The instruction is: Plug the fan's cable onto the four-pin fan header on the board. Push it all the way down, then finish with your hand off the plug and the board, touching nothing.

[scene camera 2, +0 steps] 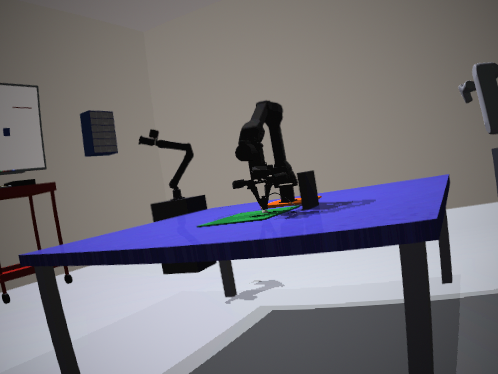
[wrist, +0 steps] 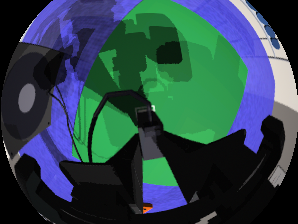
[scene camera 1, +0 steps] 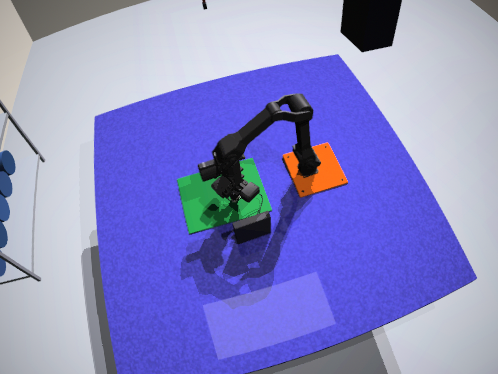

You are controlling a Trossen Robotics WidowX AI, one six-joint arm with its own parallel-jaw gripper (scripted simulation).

Note:
In view: the gripper (scene camera 2: 263, 205) and a black fan (scene camera 1: 258, 225).
The gripper is seen too in the wrist view (wrist: 149, 135) and in scene camera 1 (scene camera 1: 236, 193).

